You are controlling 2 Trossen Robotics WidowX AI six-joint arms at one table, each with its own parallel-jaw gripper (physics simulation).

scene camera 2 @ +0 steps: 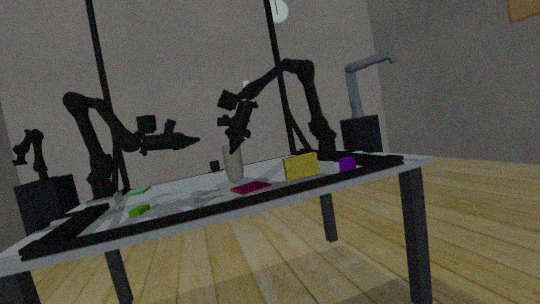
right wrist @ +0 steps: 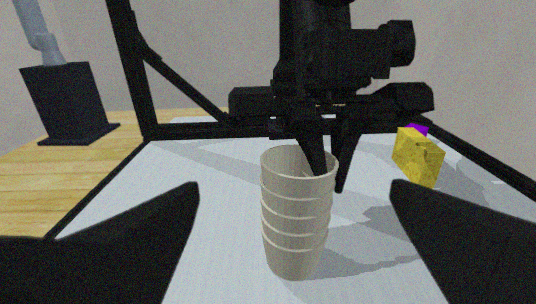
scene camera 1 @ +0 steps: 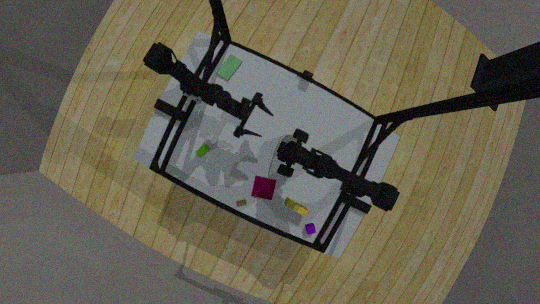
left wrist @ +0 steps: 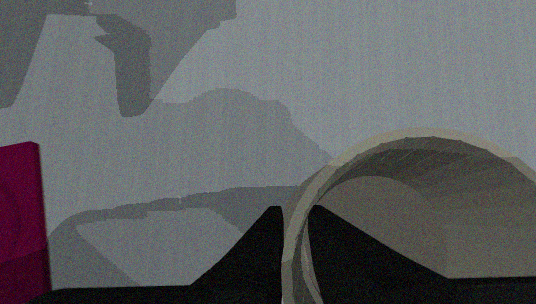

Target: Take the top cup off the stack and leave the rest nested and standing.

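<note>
A stack of beige nested cups stands upright on the table, with several rims one above another in the right wrist view. The top cup sits in the stack, its mouth facing up. My left gripper is shut on the top cup's wall, one finger inside the mouth and one outside. In scene camera 1 the left arm mostly covers the stack. My right gripper is open and empty, above the table and to the picture's left of the stack.
A crimson square lies near the stack. A yellow block, purple cube, brown block, green block and pale green pad also lie there. Black rails edge the table.
</note>
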